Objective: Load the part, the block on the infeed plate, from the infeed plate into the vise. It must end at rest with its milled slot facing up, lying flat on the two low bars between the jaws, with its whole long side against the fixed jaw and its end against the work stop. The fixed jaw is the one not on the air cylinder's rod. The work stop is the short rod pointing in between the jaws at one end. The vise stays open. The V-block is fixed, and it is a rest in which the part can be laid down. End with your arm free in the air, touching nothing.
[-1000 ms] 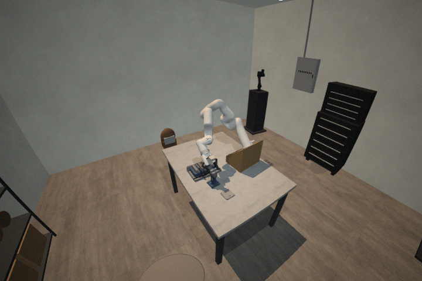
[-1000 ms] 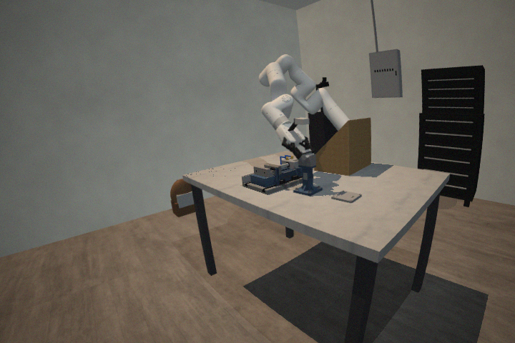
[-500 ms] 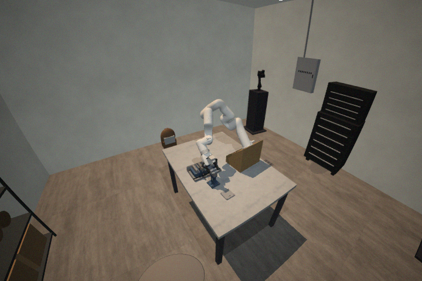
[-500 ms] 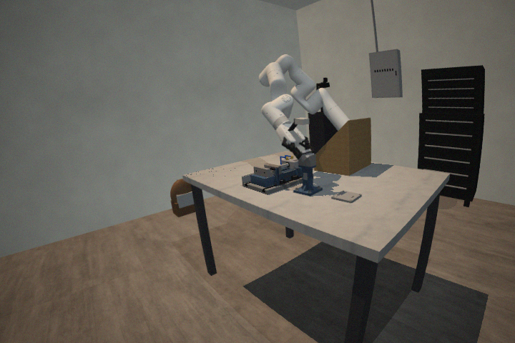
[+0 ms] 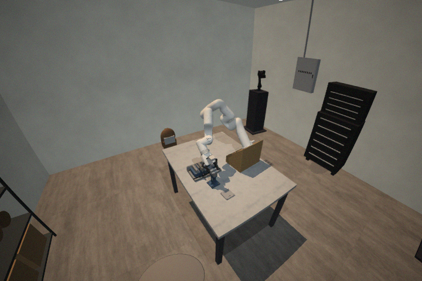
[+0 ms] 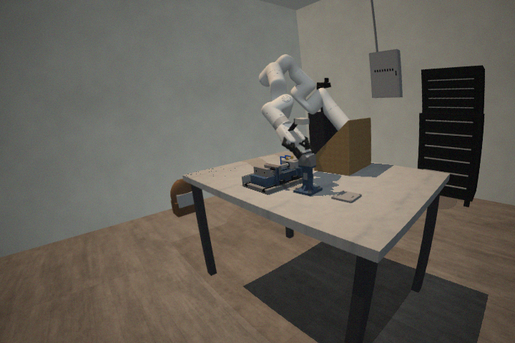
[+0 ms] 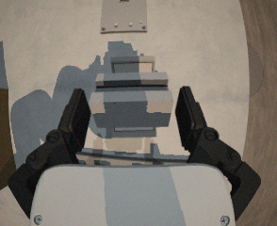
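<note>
My gripper is now 1 cm to the right of the part and 1 cm above it. From my hand the other things lie so: moving jaw 5 cm ahead, 18 cm to the right, 9 cm below; then air cylinder rod 1 cm behind, 19 cm to the right, 9 cm below; then work stop 7 cm ahead, 13 cm to the right, 8 cm below.
</note>
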